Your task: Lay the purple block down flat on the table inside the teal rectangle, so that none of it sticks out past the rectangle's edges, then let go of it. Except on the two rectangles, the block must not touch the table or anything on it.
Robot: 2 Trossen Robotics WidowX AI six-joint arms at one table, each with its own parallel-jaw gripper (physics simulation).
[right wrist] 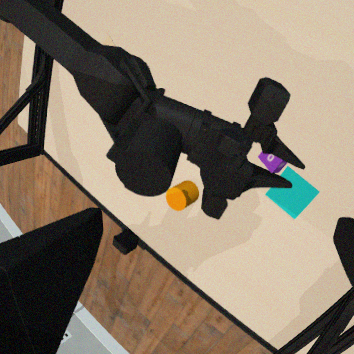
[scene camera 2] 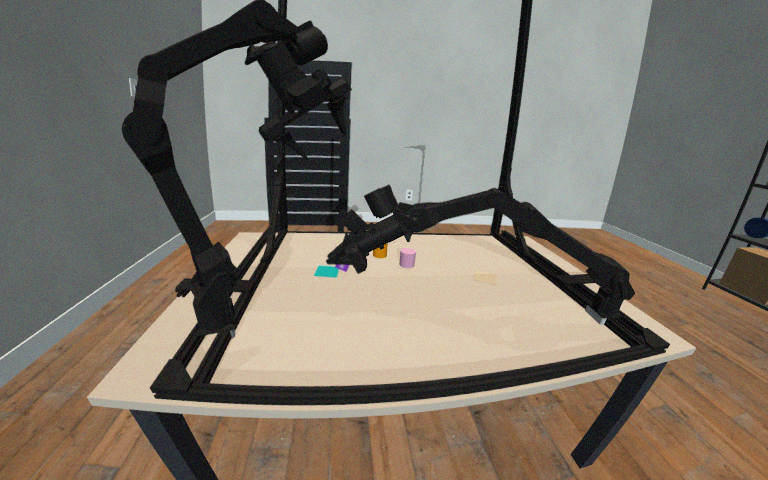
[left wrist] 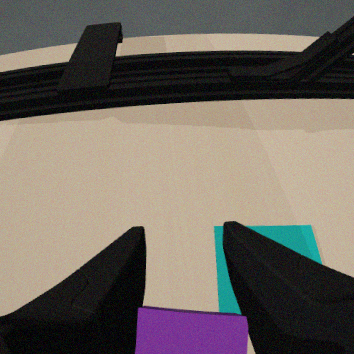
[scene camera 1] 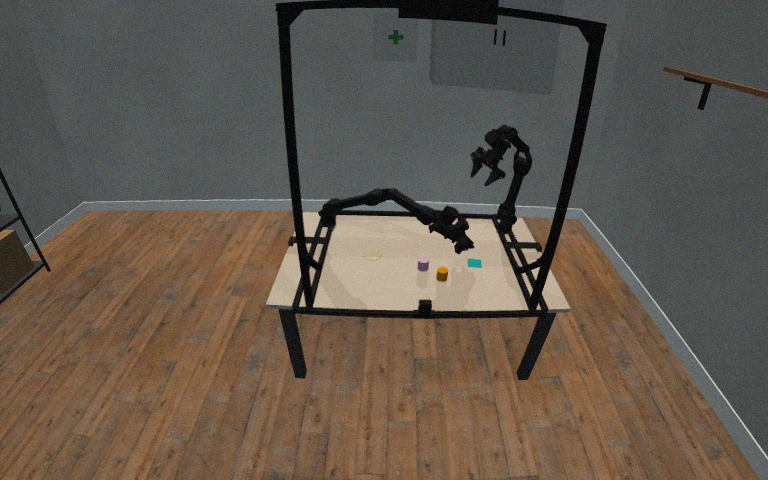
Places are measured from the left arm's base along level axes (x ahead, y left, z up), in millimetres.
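Where they show: left gripper, fingertip midpoint: (right wrist: pixel 297 175) (scene camera 2: pixel 327 260) (left wrist: pixel 183 235) (scene camera 1: pixel 473 245); right gripper, fingertip midpoint: (right wrist: pixel 222 225) (scene camera 2: pixel 326 147) (scene camera 1: pixel 478 181); left arm's base, origin of the base link: (scene camera 2: pixel 604 310) (scene camera 1: pixel 328 224); right arm's base, origin of the base link: (scene camera 2: pixel 216 323) (scene camera 1: pixel 504 230).
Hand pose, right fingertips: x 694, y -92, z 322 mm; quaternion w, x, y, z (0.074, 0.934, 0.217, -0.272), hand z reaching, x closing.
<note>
Things, the pixels of their top centre, and the offset from my right fingertips. "pt": a spot on its surface instead.
- purple block, middle of its top: (right wrist: pixel 271 158) (scene camera 2: pixel 343 258) dx -30, dy -71, dz -276 mm
- teal rectangle, surface spot: (left wrist: pixel 300 240) (right wrist: pixel 292 210) (scene camera 1: pixel 479 266) pt dx +39, dy -143, dz -340 mm
- pink cylinder, middle of its top: (scene camera 2: pixel 408 250) (scene camera 1: pixel 423 259) dx -212, dy -187, dz -296 mm
- orange cylinder, middle of its top: (right wrist: pixel 175 198) (scene camera 2: pixel 380 242) (scene camera 1: pixel 442 270) dx -131, dy -248, dz -297 mm
- pale tan rectangle, surface spot: (scene camera 2: pixel 485 278) (scene camera 1: pixel 373 253) pt dx -436, dy -109, dz -340 mm
My left gripper (scene camera 1: pixel 464 247) (scene camera 2: pixel 344 264) (left wrist: pixel 183 235) (right wrist: pixel 297 175) is shut on the purple block (scene camera 2: pixel 342 267) (left wrist: pixel 191 332) (right wrist: pixel 271 161), whose lower part is cut off in the left wrist view. The fingers mostly hide it in scene camera 1. The teal rectangle (scene camera 1: pixel 474 263) (scene camera 2: pixel 326 272) (left wrist: pixel 300 240) (right wrist: pixel 295 197) lies flat on the table. In the right wrist view the block shows just off the rectangle's upper left edge, and one finger crosses the rectangle. The block's height above the table is hard to tell. My right gripper (scene camera 1: pixel 480 179) (scene camera 2: pixel 324 144) (right wrist: pixel 222 225) is open and empty, high above the table.
A pink cylinder (scene camera 1: pixel 423 264) (scene camera 2: pixel 407 258) and an orange cylinder (scene camera 1: pixel 442 274) (scene camera 2: pixel 380 250) (right wrist: pixel 182 195) stand near the left arm. A pale tan rectangle (scene camera 1: pixel 372 257) (scene camera 2: pixel 485 278) lies farther off, toward the left arm's base. Black frame rails run along the table's edges.
</note>
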